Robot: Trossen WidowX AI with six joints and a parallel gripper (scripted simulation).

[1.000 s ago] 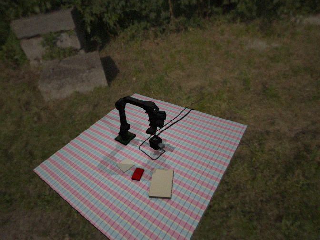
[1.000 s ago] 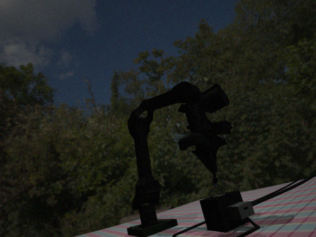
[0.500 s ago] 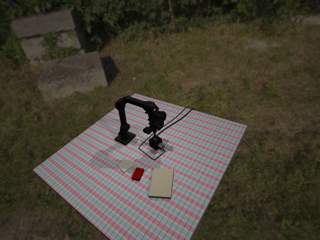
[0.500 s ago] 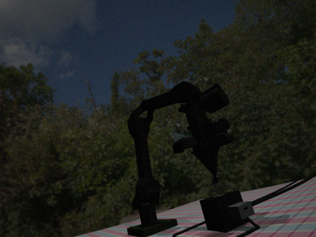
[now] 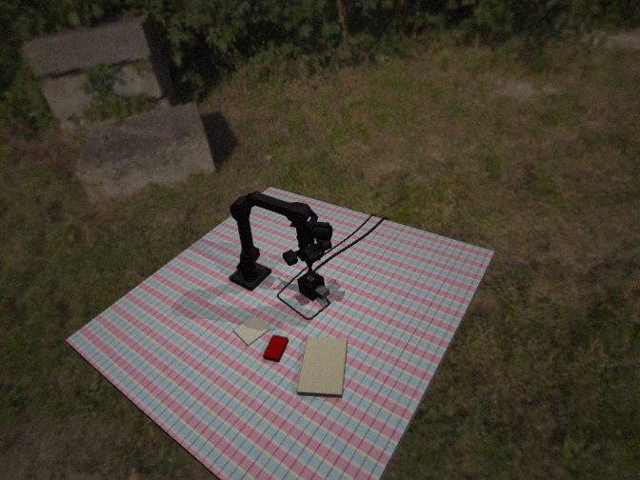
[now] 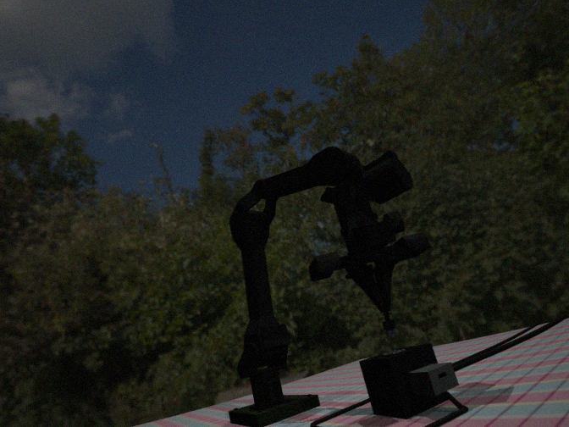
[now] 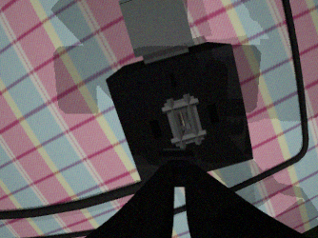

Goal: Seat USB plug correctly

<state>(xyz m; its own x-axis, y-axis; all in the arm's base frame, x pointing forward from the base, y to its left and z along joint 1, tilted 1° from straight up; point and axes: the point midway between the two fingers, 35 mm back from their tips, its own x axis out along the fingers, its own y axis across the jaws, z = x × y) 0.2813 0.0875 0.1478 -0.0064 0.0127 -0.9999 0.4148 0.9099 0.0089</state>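
My gripper tip is now 1 cm above the dark USB plug. Round my gripper tip: red block: 6 cm ahead, 30 cm to the right, 12 cm below; beige board: 25 cm ahead, 27 cm to the right, 12 cm below.
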